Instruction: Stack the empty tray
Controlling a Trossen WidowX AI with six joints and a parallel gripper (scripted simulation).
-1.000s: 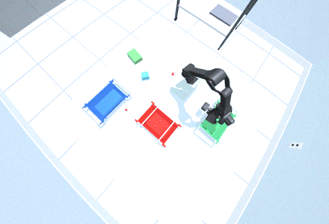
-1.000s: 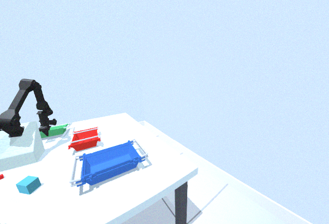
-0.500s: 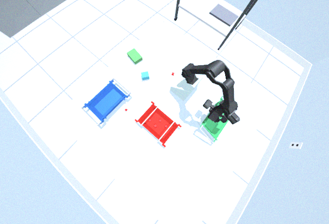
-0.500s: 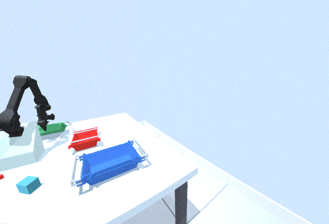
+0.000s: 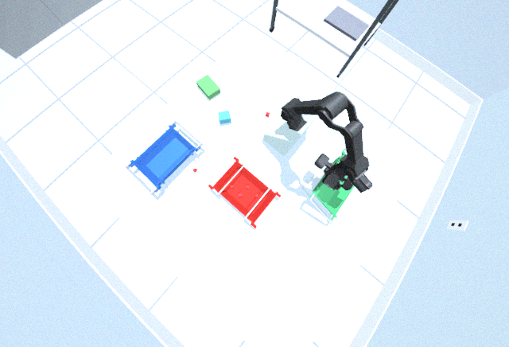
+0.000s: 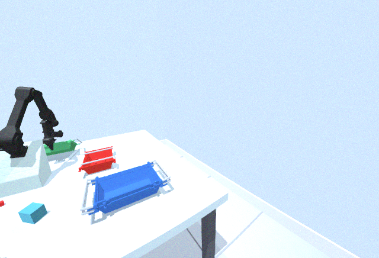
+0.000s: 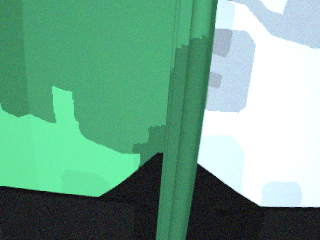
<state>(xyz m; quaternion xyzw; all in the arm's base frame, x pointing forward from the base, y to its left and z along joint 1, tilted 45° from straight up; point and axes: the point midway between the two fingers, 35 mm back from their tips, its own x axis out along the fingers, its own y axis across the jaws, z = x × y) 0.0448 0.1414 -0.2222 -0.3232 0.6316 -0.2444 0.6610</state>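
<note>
Right now the green tray is 1 cm behind my gripper tip and 7 cm to the left of it. From my gripper tip the other things lie so: green block: 7 cm ahead, 79 cm to the right, 6 cm below; cyan block: 13 cm ahead, 58 cm to the right, 6 cm below.
</note>
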